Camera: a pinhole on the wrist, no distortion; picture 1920 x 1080 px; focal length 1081.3 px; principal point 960.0 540.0 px. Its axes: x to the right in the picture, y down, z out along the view. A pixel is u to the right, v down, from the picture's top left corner.
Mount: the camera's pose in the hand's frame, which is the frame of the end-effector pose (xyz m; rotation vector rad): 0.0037 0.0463 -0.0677 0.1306 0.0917 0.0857
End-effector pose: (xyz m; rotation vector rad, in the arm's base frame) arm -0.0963 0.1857 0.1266 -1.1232 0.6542 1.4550
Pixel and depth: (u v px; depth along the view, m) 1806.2 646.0 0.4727
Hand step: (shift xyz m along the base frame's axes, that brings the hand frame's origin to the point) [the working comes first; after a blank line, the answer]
In the camera's frame: 0.3699 0.0463 0.4727

-0.1326 0.4900 -0.2380
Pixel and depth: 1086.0 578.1 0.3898
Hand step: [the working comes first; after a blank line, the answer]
In the camera's frame: 0.0454 0.0137 0.3898

-0.0945 0.3098 0.0436
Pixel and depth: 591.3 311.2 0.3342
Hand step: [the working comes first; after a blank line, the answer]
In the camera's frame: -0.1140 -0.0707 0.3342

-0.0060 0.2163 0.1816
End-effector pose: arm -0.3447 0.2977 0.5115 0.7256 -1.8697 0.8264
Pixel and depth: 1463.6 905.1 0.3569
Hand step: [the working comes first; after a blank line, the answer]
In the camera's frame: 0.1662 0.1205 0.3569

-0.3259 -0.1716 0.0479
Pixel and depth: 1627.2 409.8 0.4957
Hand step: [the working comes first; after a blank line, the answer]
In the camera's frame: 0.3059 -0.0597 0.4957

-0.3024 -0.3832 0.2088
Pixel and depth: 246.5 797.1 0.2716
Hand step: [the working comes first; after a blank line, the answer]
In the camera's frame: -0.1792 0.0646 0.2716

-0.1013 -0.1208 -0.2290
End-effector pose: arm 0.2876 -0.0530 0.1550 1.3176 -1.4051 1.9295
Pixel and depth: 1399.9 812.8 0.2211
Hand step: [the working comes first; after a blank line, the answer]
In the camera's frame: 0.0899 0.0558 0.2211

-0.0465 -0.1886 0.0603
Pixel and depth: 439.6 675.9 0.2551
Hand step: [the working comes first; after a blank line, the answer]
In the camera's frame: -0.1228 0.0321 0.2551

0.1074 -0.1735 -0.0915
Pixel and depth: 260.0 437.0 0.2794
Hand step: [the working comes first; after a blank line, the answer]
In the camera's frame: -0.1809 -0.0266 0.2794

0.1911 -0.1557 -0.1008
